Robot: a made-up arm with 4 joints. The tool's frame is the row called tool.
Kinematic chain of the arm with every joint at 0, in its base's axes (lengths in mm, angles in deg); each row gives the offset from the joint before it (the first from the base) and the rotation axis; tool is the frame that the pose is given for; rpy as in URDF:
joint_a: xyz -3 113 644 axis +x
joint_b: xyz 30 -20 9 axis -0.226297 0.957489 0.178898
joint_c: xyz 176 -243 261 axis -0.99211 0.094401 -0.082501
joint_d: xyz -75 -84 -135 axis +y
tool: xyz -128 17 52 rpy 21.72 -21.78 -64.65
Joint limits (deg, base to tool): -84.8..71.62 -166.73..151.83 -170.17..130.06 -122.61..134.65
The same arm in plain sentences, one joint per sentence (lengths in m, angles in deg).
The arm has four revolute joints in a row. What follows holds with every joint at zero, and every direction is one of the base frame's. The first joint sits 0.003 m along -x and 0.113 m along +y and 0.644 m along +z from the base frame's origin and rotates about +x, from -84.8 to 71.62 deg. The second joint sits 0.03 m along +x and 0.02 m along -y and 0.009 m along +z from the first joint and rotates about the direction (-0.226297, 0.957489, 0.178898), from -166.73 to 151.83 deg. The third joint sits 0.176 m along +x and 0.243 m along -y and 0.261 m along +z from the second joint and rotates about the direction (-0.99211, 0.094401, -0.082501), from -170.17 to 130.06 deg. The fourth joint sits 0.075 m along -x and 0.084 m along -y and 0.135 m along -z from the third joint and rotates about +y, from -122.61 to 134.65 deg. The tool frame, which is the frame that the pose is given for, sits 0.128 m along -x and 0.017 m along +y and 0.052 m along +z from the fourth joint; its axes are the base frame's turned by roll 21.72, pitch -21.78 and yaw -64.65 deg (as in URDF: about the fixed x, then y, then z).
